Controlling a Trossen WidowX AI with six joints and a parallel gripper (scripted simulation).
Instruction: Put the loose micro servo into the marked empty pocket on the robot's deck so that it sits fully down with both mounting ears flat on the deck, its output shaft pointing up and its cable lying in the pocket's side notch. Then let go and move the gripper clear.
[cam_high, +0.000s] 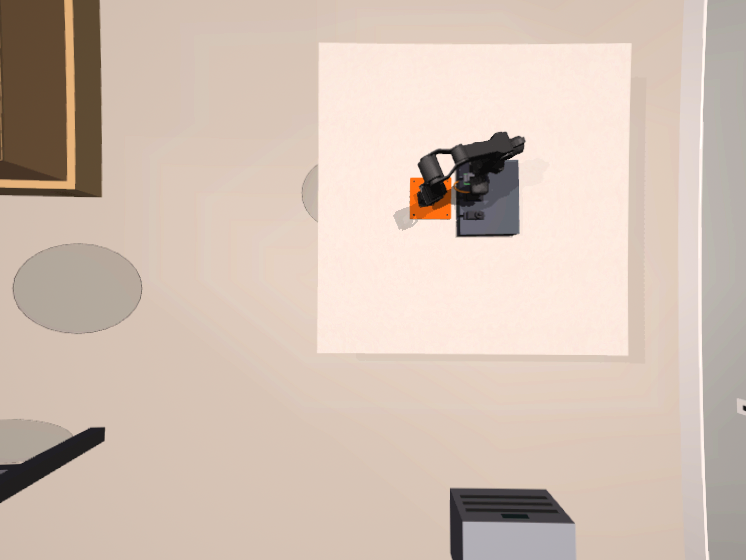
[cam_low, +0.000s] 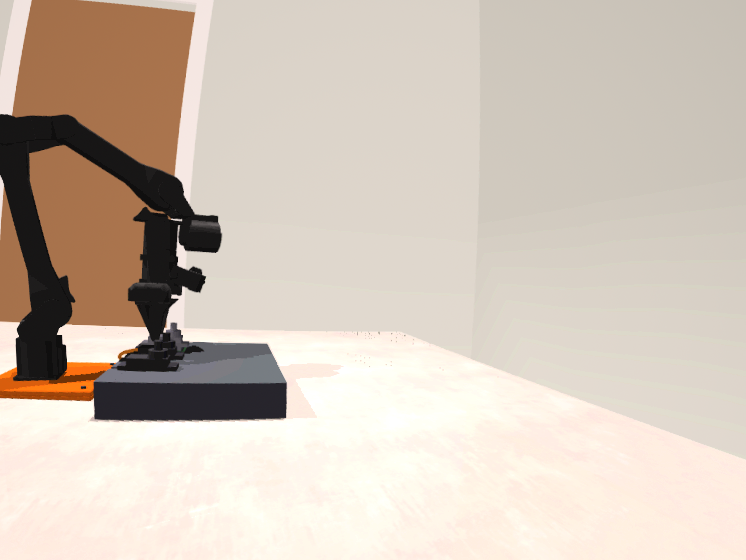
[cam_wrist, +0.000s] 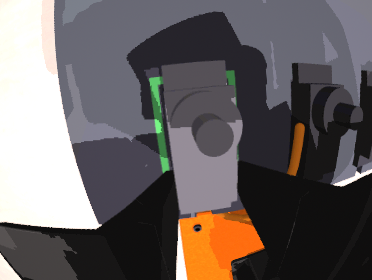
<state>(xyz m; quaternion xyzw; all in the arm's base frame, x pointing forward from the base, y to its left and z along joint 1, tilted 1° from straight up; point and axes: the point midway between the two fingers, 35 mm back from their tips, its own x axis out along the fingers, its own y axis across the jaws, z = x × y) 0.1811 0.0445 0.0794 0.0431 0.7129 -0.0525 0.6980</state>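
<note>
My gripper tip is 11 cm short of the dark deck, 9 cm to the left of it and 4 cm above it.
</note>
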